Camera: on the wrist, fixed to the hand. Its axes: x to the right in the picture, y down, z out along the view.
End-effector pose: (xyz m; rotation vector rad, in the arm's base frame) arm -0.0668 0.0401 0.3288 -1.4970 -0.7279 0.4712
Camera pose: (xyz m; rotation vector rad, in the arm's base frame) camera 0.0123 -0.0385 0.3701 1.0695 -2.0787 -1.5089
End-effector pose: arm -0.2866 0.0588 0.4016 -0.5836 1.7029 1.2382
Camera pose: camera -0.3101 -0.0569 0.3874 -1.3650 -0.6658 -1.0459
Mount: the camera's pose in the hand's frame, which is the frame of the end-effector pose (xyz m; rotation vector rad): 0.0077 -0.0323 -0.1142 -0.1241 0.4581 3.0885
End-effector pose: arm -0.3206 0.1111 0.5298 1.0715 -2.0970 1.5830
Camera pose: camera -0.3245 0.2095 0.5965 2.0178 0.9386 -0.4509
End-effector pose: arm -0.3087 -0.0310 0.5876 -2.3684 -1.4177 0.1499
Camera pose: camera -0.2999 -0.0406 0.7058 1.6234 -2.6615 -0.1323
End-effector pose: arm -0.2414 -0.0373 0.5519 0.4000 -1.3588 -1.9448
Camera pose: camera -0.1890 -0.1148 0.4785 -0.8974 -0.1592 0.7439
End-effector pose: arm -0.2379 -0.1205 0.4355 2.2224 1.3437 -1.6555
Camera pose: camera -0.1735 -0.0374 0.4911 1.2467 -1.6554 0.3611
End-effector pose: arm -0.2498 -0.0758 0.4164 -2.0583 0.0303 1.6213
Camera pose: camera -0.1341 -0.0918 0.4390 0.2143 -1.7570 -0.3423
